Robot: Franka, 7 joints.
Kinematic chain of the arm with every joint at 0, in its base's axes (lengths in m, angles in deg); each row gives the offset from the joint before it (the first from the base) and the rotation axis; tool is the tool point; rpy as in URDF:
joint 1: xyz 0 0 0.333 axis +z
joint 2: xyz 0 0 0 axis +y
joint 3: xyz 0 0 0.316 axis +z
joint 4: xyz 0.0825 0 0 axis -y
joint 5: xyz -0.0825 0 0.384 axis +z
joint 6: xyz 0 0 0 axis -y
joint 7: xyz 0.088 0 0 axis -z
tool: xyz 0 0 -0.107 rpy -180 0 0
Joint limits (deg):
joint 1: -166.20..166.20
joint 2: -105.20..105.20
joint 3: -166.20..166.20
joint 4: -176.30..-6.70
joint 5: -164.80..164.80
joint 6: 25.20..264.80
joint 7: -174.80..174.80
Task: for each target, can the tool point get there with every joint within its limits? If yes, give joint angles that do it. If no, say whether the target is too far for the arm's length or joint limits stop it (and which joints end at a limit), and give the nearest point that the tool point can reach.
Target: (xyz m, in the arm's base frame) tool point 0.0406 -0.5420 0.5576
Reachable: yes | joints 17.50 -29.95 -101.90 -100.91 -117.32 207.75 83.79
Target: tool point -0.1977 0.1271 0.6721
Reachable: yes | joints 105.94 -66.21 5.38 -152.01 -74.50 203.40 5.13
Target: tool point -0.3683 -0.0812 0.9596
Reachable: yes | joints 126.19 27.68 93.86 -58.31 105.81 54.88 -12.94
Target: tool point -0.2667 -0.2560 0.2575
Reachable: yes | joints -72.60 -0.92 -80.81 -159.55 -73.00 195.44 91.90
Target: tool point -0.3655 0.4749 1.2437
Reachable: no: too far | nearest point -0.2876 0.3737 1.0497 | short by 0.232 m
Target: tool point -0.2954 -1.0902 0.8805
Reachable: no: too far | nearest point -0.2019 -0.7451 0.7072 | short by 0.397 m
